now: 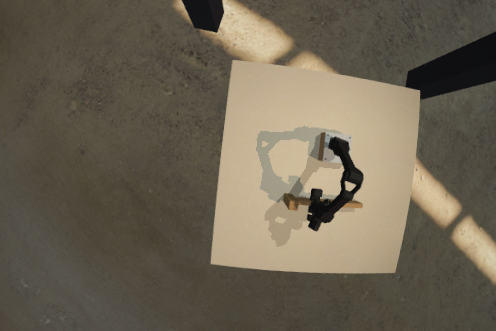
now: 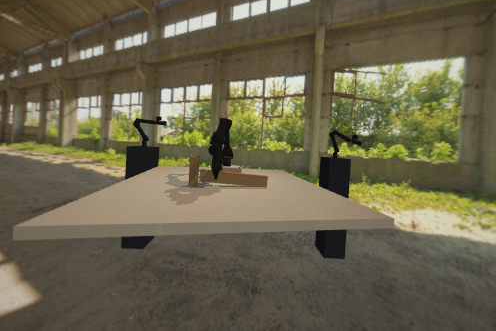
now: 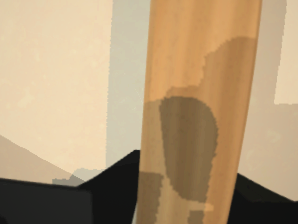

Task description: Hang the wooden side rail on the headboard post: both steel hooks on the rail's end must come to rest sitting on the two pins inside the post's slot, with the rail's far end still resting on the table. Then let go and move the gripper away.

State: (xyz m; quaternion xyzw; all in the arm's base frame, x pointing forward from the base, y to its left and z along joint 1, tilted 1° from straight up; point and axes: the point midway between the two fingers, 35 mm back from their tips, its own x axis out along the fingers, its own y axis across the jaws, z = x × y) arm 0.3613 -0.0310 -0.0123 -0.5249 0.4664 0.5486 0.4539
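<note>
Now: gripper tip 13 cm to the left of the headboard post, 4 cm below it and 2 cm short of it.
</note>
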